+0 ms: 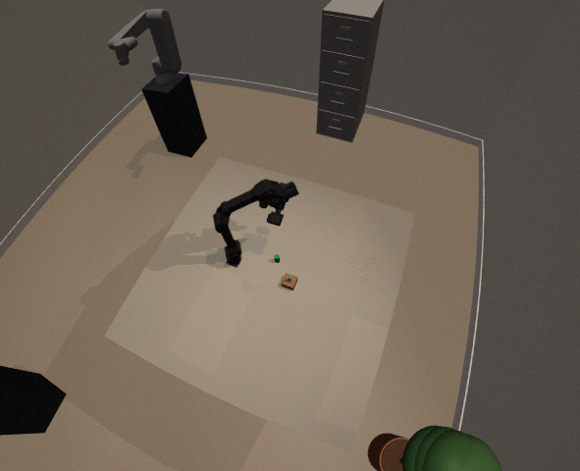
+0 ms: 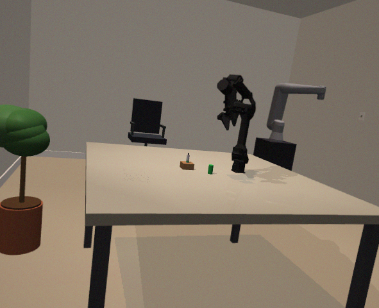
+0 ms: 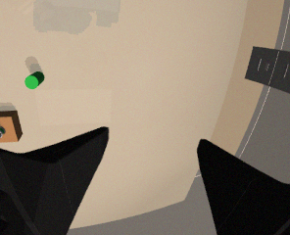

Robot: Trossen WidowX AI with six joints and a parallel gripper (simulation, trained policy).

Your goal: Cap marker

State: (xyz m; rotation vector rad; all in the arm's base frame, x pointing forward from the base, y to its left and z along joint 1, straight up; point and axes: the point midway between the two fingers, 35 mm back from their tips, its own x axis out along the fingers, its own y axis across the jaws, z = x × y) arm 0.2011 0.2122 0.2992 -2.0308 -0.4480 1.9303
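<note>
The green cap lies 240 mm below my gripper tip, 140 mm to the right of it and 10 mm ahead of it. The rest, counted from my gripper tip: brown holder block 250 mm below, 240 mm to the right, 120 mm ahead; then grey marker 240 mm to the right, 200 mm below, 120 mm ahead.
</note>
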